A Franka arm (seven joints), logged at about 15 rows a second.
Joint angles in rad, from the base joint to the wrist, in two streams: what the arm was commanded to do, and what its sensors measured. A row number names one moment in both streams.
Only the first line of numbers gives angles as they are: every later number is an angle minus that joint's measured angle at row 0.
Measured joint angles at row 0: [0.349 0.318 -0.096 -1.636 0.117 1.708 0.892]
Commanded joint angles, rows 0 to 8: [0.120 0.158 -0.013 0.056 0.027 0.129 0.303]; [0.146 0.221 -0.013 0.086 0.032 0.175 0.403]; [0.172 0.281 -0.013 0.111 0.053 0.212 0.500]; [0.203 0.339 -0.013 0.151 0.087 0.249 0.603]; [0.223 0.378 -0.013 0.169 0.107 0.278 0.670]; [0.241 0.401 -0.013 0.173 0.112 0.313 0.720]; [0.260 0.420 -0.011 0.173 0.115 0.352 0.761]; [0.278 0.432 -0.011 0.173 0.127 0.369 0.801]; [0.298 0.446 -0.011 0.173 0.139 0.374 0.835]
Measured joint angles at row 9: [0.262 0.425 0.000 0.148 0.102 0.371 0.757]
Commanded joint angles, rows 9 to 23: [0.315 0.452 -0.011 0.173 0.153 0.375 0.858]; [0.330 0.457 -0.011 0.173 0.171 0.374 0.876]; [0.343 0.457 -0.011 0.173 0.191 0.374 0.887]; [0.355 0.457 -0.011 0.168 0.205 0.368 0.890]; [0.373 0.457 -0.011 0.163 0.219 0.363 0.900]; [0.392 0.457 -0.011 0.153 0.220 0.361 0.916]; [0.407 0.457 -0.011 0.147 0.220 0.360 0.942]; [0.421 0.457 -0.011 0.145 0.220 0.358 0.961]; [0.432 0.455 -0.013 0.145 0.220 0.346 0.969]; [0.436 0.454 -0.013 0.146 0.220 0.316 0.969]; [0.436 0.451 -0.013 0.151 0.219 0.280 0.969]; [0.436 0.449 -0.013 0.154 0.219 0.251 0.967]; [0.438 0.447 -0.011 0.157 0.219 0.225 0.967]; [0.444 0.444 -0.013 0.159 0.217 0.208 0.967]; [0.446 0.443 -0.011 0.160 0.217 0.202 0.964]
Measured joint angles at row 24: [0.433 0.457 -0.003 0.162 0.198 0.241 0.962]
